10 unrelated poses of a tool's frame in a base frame.
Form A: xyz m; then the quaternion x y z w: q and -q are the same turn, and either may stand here.
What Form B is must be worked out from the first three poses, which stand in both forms.
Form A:
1: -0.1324 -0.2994 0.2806 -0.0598 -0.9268 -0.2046 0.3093
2: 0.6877 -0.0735 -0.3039 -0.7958 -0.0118 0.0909 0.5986
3: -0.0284 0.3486 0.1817 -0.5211 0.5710 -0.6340 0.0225
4: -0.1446 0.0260 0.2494 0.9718 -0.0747 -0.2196 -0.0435
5: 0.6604 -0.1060 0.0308 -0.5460 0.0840 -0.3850 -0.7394
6: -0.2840 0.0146 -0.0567 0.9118 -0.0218 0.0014 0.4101
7: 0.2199 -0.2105 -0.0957 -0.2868 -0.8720 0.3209 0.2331
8: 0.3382 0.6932 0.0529 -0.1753 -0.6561 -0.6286 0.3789
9: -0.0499 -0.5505 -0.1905 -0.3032 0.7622 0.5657 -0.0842
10: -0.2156 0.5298 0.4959 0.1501 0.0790 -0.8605 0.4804
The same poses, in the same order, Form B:
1: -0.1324 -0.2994 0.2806 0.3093 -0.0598 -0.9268 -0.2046
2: 0.6877 -0.0735 -0.3039 0.5986 -0.7958 -0.0118 0.0909
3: -0.0284 0.3486 0.1817 0.0225 -0.5211 0.5710 -0.6340
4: -0.1446 0.0260 0.2494 0.0435 -0.9718 0.0747 0.2196
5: 0.6604 -0.1060 0.0308 0.7394 0.5460 -0.0840 0.3850
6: -0.2840 0.0146 -0.0567 0.4101 0.9118 -0.0218 0.0014
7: 0.2199 -0.2105 -0.0957 0.2331 -0.2868 -0.8720 0.3209
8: 0.3382 0.6932 0.0529 0.3789 -0.1753 -0.6561 -0.6286
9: -0.0499 -0.5505 -0.1905 0.0842 0.3032 -0.7622 -0.5657
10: -0.2156 0.5298 0.4959 0.4804 0.1501 0.0790 -0.8605
